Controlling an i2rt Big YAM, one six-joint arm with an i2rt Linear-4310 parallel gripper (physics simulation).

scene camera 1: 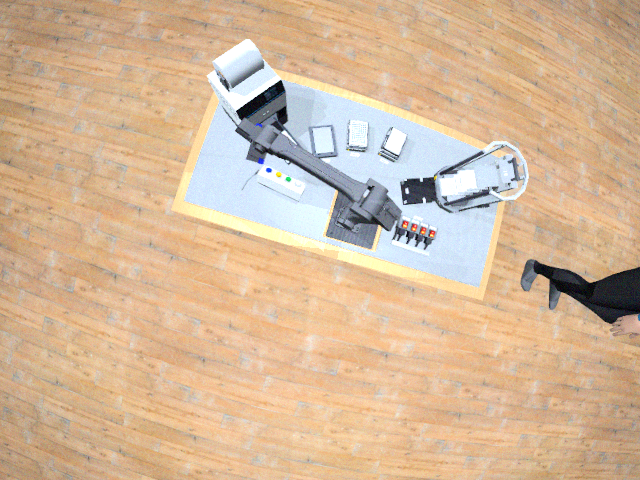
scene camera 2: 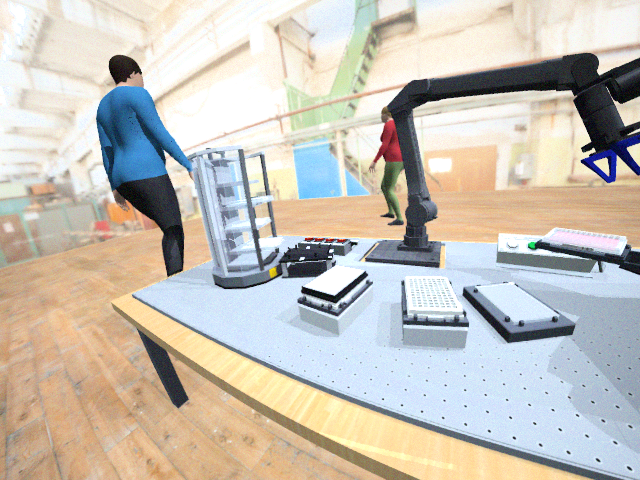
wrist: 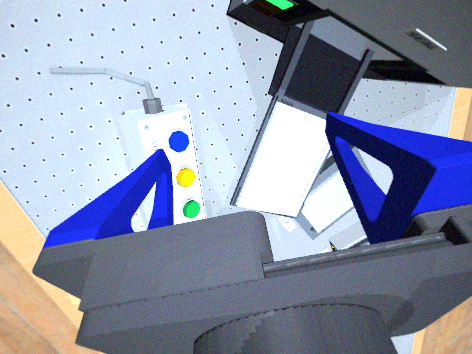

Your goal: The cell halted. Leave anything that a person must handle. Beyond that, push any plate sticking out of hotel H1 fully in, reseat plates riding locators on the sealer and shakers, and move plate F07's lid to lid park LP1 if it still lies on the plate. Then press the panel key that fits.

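Frame: origin at the arm's base, x ahead, y left, z up, level; millimetres.
Seen in the pictures: gripper, between the fingertips: (scene camera 2: 625,178) (wrist: 244,139); arm's base, origin of its link: (scene camera 1: 348,220) (scene camera 2: 415,247).
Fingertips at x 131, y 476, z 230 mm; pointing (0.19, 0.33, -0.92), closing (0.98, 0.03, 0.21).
Observation:
Offsets run from my fingertips to a thing's top centre. "pt": to the spot under its first point.
My gripper (scene camera 1: 260,143) (wrist: 244,139) is open and empty, above the table between the key panel {dx -72, dy -116, dz -157 mm} (scene camera 1: 279,187) (scene camera 2: 542,258) (wrist: 150,125) and the sealer {dx +217, dy +131, dz +215 mm} (scene camera 1: 250,87) (wrist: 390,35). In the wrist view the panel's blue key {dx -42, dy -44, dz -166 mm} (wrist: 179,141), yellow key {dx -48, dy -93, dz -166 mm} (wrist: 185,177) and green key {dx -53, dy -143, dz -166 mm} (wrist: 191,209) show beside the left finger. A pink-filled clear plate {dx +74, dy -88, dz -109 mm} (scene camera 2: 586,240) lies on the sealer's carriage. Two shakers {pt dx +350, dy -359, dz -213 mm} (scene camera 2: 435,335) {pt dx +380, dy -551, dz -207 mm} (scene camera 2: 324,317) carry a white well plate {dx +281, dy -379, dz -172 mm} (scene camera 2: 433,294) and a black plate with white top {dx +308, dy -562, dz -159 mm} (scene camera 2: 336,283); their seating is unclear. Hotel H1 {pt dx +318, dy -872, dz -211 mm} (scene camera 2: 242,279) holds plates on several levels; overhang is unclear.
A dark low frame with pale inset {dx +199, dy -230, dz -210 mm} (scene camera 1: 323,140) (scene camera 2: 519,304) lies beside the shakers. A black nest {dx +131, dy -762, dz -165 mm} (scene camera 1: 418,191) (scene camera 2: 307,266) adjoins the hotel; a block with red switches {dx -88, dy -816, dz -188 mm} (scene camera 1: 416,232) (scene camera 2: 325,245) stands nearby. A blue-topped person (scene camera 2: 136,139) stands beyond the hotel, a red-topped person (scene camera 2: 390,149) behind the arm.

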